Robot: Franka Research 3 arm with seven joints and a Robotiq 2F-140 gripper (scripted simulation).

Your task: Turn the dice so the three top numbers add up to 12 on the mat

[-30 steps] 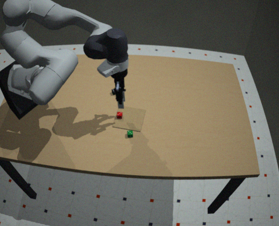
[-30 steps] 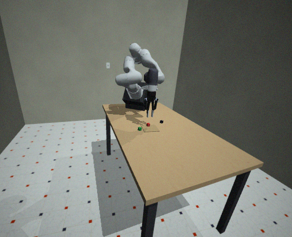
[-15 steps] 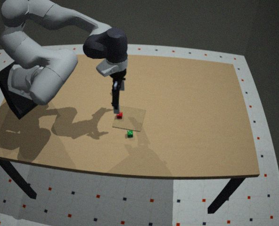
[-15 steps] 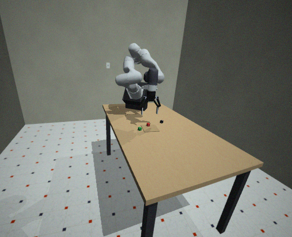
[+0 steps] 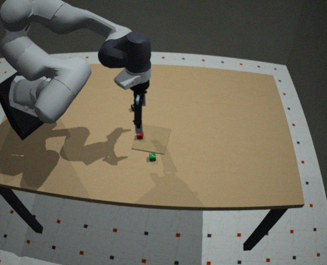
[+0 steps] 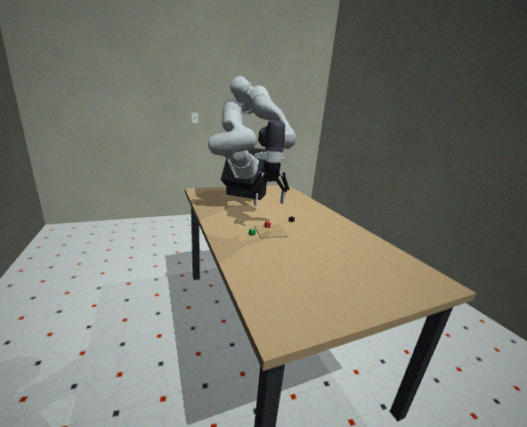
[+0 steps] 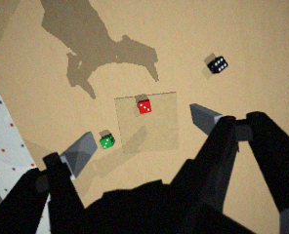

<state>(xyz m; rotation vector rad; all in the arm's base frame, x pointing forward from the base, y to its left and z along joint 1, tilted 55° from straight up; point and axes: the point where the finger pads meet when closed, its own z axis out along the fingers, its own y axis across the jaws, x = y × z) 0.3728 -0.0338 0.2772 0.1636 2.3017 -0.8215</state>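
Now: hand 13 cm above the green die, 11 cm to the left of it and 1 cm short of it. Also, from my hand: tan mat: 14 cm below, 4 cm ahead, 1 cm to the right; black die: 18 cm to the left, 13 cm below, 2 cm ahead; red die: 12 cm below, 1 cm to the left.
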